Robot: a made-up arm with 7 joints.
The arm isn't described. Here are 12 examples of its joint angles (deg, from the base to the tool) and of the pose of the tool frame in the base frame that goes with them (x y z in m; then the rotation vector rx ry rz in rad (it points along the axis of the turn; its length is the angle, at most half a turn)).
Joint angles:
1: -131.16 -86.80 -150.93 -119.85 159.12 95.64 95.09
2: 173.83 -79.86 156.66 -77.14 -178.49 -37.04 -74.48
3: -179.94 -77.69 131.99 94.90 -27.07 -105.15 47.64
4: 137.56 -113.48 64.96 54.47 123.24 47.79 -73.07
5: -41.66 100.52 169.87 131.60 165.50 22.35 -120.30
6: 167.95 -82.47 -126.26 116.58 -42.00 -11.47 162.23
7: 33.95 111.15 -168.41 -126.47 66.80 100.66 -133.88
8: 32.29 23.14 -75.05 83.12 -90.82 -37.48 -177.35
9: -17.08 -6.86 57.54 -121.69 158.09 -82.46 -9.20
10: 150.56 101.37 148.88 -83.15 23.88 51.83 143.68
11: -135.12 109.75 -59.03 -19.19 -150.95 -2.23 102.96
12: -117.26 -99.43 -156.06 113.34 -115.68 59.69 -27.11
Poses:
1: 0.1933 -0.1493 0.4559 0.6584 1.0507 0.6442
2: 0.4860 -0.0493 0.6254 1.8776 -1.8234 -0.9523
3: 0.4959 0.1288 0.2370 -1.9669 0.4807 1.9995
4: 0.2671 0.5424 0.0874 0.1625 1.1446 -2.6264
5: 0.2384 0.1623 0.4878 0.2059 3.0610 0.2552
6: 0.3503 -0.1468 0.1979 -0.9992 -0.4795 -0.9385
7: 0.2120 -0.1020 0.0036 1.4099 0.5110 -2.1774
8: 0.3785 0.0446 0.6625 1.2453 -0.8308 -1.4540
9: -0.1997 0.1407 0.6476 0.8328 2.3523 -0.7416
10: -0.3246 -0.3563 0.0033 -1.0409 0.4100 -0.0544
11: -0.4042 0.5440 0.1006 -0.6760 1.7373 -2.2464
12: 0.1029 -0.2828 -0.0007 0.3536 -0.3390 -0.6414
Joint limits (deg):
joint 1: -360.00..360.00
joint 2: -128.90..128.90
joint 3: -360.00..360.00
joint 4: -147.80..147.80
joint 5: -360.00..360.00
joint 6: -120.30..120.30
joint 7: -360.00..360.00
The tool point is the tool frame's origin. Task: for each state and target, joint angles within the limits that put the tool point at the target. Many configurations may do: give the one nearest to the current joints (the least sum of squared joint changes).
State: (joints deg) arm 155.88 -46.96 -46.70 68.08 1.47 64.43 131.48
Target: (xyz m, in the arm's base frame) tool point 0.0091 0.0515 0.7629
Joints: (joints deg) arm 148.73 -37.53 -0.58 79.70 14.02 68.18 131.48
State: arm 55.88 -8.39 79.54 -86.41 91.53 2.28 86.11
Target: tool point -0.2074 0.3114 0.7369
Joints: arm 21.09 -16.82 58.56 -72.31 90.92 8.48 86.11
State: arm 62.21 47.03 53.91 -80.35 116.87 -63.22 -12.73
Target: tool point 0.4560 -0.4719 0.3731
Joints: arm 57.45 85.88 62.54 -39.02 124.60 -50.93 -12.73
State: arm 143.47 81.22 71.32 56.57 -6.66 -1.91 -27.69
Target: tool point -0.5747 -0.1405 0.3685
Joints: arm 137.69 74.93 73.59 69.34 -6.64 1.67 -27.69
